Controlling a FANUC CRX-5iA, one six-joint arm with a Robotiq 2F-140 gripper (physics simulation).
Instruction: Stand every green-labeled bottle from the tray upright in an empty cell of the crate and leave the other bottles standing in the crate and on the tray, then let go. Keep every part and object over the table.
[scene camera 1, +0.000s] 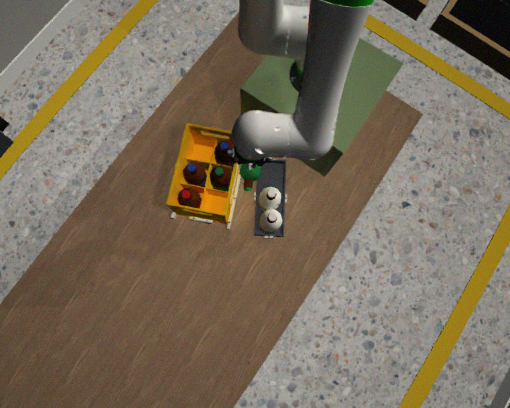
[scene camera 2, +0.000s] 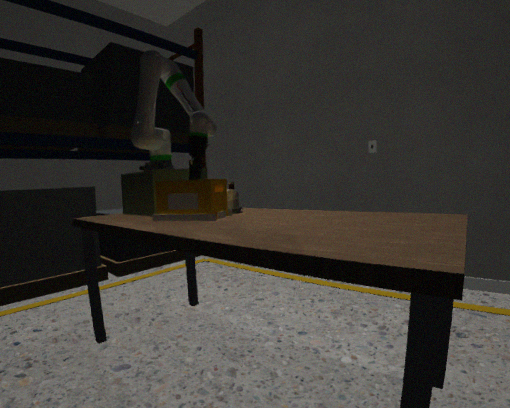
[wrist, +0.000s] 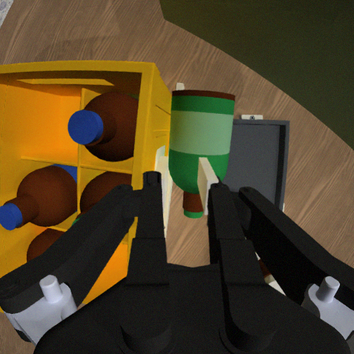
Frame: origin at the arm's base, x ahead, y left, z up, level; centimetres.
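Seen in the pictures: gripper, fingertip midpoint: (scene camera 1: 245, 165).
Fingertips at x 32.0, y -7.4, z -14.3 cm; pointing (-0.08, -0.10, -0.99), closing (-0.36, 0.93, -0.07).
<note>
A point is followed by its place in that frame.
A green-labeled bottle (scene camera 1: 250, 172) @(y -5.1, x 32.9, z -16.4 cm) (wrist: 201, 132) lies tipped between the crate's side and the tray, overlapping the tray's edge, its green-capped neck toward the tray's white bottles. My gripper (scene camera 1: 251, 162) @(y -7.4, x 32.0, z -14.3 cm) (wrist: 182, 169) is partly open and empty, with its pads above the bottle's shoulder and neck end. The yellow crate (scene camera 1: 200, 214) @(y -12.9, x 53.6, z -14.5 cm) (scene camera 2: 216, 197) @(y -17.0, x 54.7, z -15.3 cm) (wrist: 154, 115) holds a green-capped bottle (scene camera 1: 220, 177) @(y -12.2, x 40.4, z -10.6 cm), two blue-capped bottles (scene camera 1: 224, 152) @(y -15.1, x 32.3, z -10.7 cm) (scene camera 1: 194, 173) @(y -20.4, x 43.0, z -10.8 cm) and a red-capped bottle (scene camera 1: 189, 198) @(y -17.7, x 51.1, z -10.3 cm). Two crate cells are empty, at opposite corners. The dark tray (scene camera 1: 272, 175) @(y 1.6, x 28.1, z -24.2 cm) (wrist: 257, 150) bears two standing white bottles (scene camera 1: 270, 198) @(y 5.2, x 39.3, z -10.5 cm) (scene camera 1: 271, 221) @(y 8.7, x 45.8, z -10.3 cm).
The green block (scene camera 1: 370, 75) @(y 16.1, x -8.5, z 0.7 cm) (scene camera 2: 137, 195) @(y -16.1, x -3.1, z -13.6 cm) under the arm's base stands behind the tray and crate. The crate's tall wall is close beside the gripper's left finger. The wooden table (scene camera 1: 150, 300) @(y -15.8, x 86.4, z -24.7 cm) (scene camera 2: 350, 230) @(y -30.0, x 114.9, z -24.8 cm) extends well past the crate and tray.
</note>
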